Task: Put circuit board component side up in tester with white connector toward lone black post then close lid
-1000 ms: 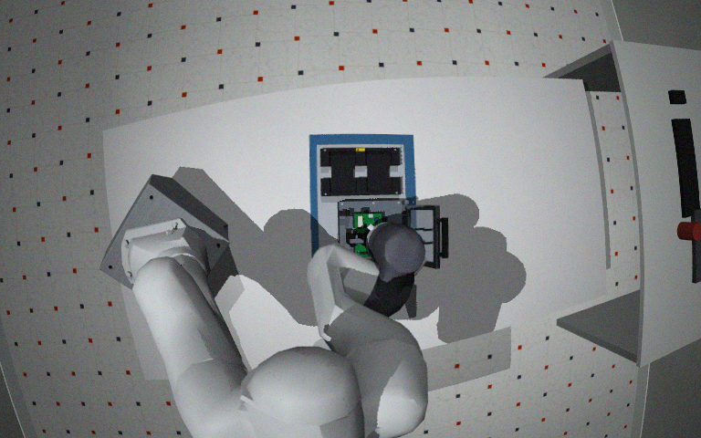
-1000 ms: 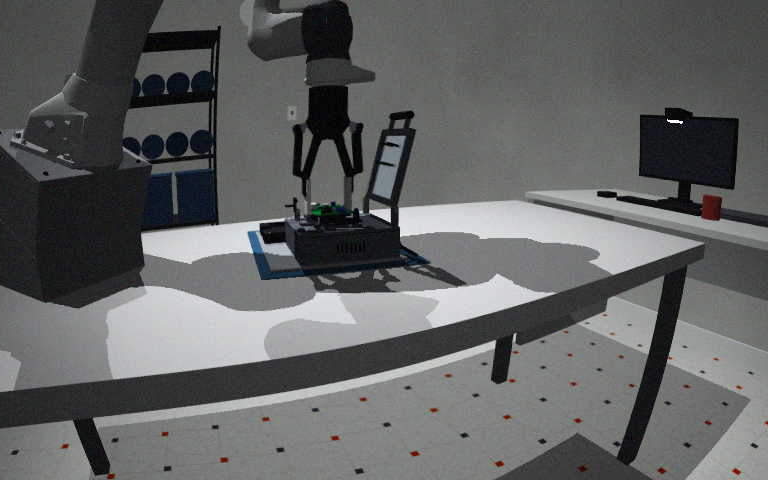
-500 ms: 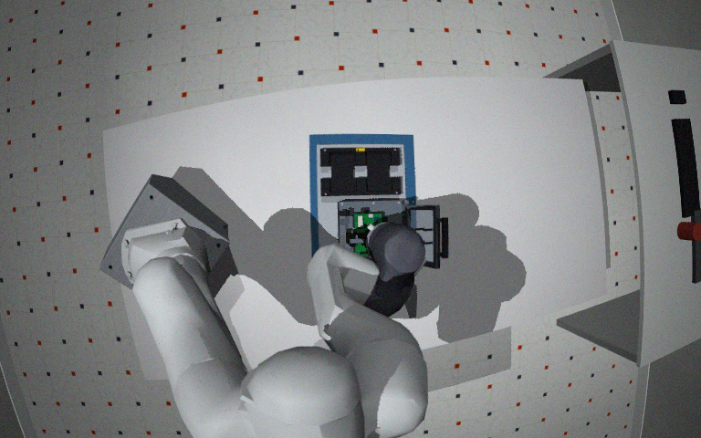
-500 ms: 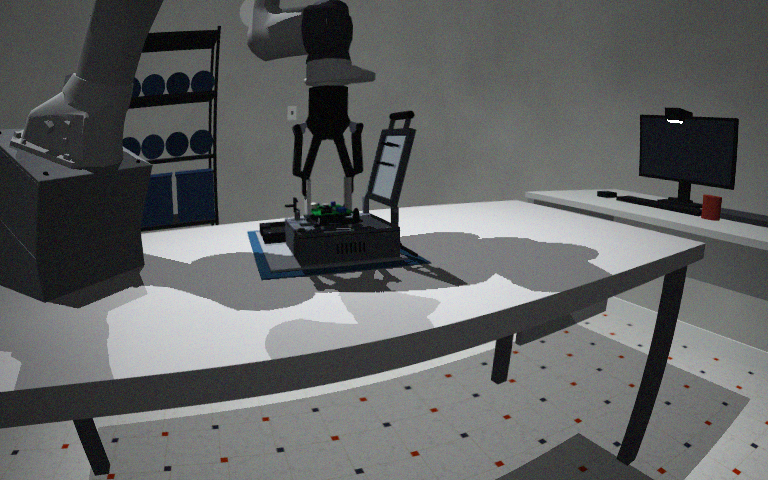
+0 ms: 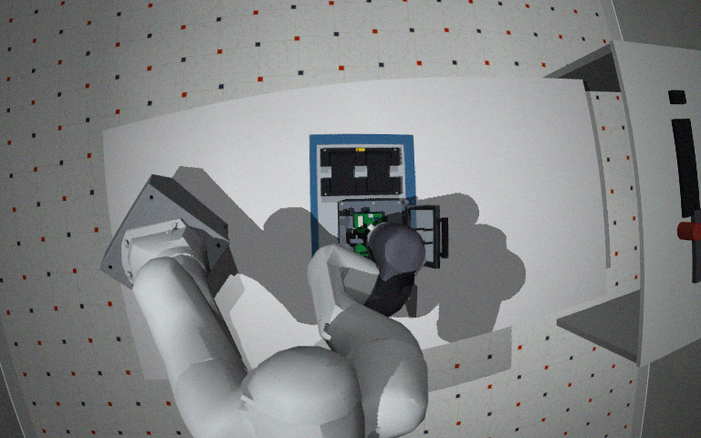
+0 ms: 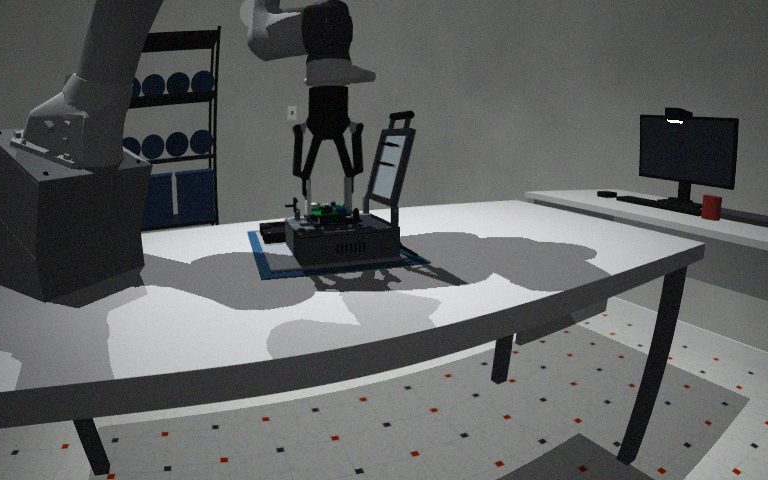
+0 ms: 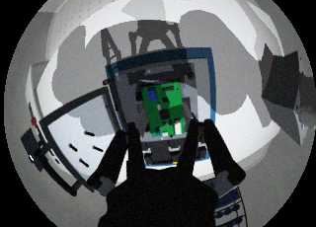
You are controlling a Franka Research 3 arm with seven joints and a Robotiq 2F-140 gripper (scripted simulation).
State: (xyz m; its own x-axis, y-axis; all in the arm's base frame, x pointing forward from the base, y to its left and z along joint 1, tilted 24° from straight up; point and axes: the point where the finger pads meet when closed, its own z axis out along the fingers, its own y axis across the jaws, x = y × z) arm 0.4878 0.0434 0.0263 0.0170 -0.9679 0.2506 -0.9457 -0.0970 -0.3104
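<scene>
My hand is 20 mm above the green circuit board. Also, from my hand: see-through lid: 130 mm ahead, 80 mm above.
</scene>
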